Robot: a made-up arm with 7 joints. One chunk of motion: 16 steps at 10 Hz.
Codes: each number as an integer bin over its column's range. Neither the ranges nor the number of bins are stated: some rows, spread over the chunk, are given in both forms.
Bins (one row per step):
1: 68 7 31 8 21 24
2: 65 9 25 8 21 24
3: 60 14 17 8 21 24
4: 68 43 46 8 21 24
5: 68 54 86 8 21 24
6: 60 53 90 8 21 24
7: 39 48 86 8 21 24
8: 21 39 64 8 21 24
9: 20 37 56 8 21 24
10: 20 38 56 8 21 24
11: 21 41 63 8 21 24
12: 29 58 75 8 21 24
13: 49 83 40 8 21 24
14: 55 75 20 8 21 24
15: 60 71 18 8 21 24
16: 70 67 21 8 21 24
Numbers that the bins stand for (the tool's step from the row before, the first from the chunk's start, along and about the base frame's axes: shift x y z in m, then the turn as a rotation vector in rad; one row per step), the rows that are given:
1: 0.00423 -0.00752 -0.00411 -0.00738 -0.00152 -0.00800
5: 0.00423 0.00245 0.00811 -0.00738 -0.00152 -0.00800
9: -0.00934 -0.00115 0.00144 -0.00738 -0.00152 -0.00800
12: -0.00680 0.00330 0.00567 -0.00738 -0.00152 -0.00800
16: 0.00480 0.00521 -0.00633 -0.00738 -0.00152 -0.00800
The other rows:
2: 0.00338 -0.00709 -0.00544 -0.00738 -0.00152 -0.00800
3: 0.00197 -0.00603 -0.00722 -0.00738 -0.00152 -0.00800
4: 0.00423 0.00012 -0.00078 -0.00738 -0.00152 -0.00800
6: 0.00197 0.00224 0.00900 -0.00738 -0.00152 -0.00800
7: -0.00397 0.00118 0.00811 -0.00738 -0.00152 -0.00800
8: -0.00906 -0.00073 0.00322 -0.00738 -0.00152 -0.00800
10: -0.00934 -0.00094 0.00144 -0.00738 -0.00152 -0.00800
11: -0.00906 -0.00030 0.00300 -0.00738 -0.00152 -0.00800
13: -0.00114 0.00861 -0.00211 -0.00738 -0.00152 -0.00800
14: 0.00056 0.00691 -0.00656 -0.00738 -0.00152 -0.00800
15: 0.00197 0.00606 -0.00700 -0.00738 -0.00152 -0.00800

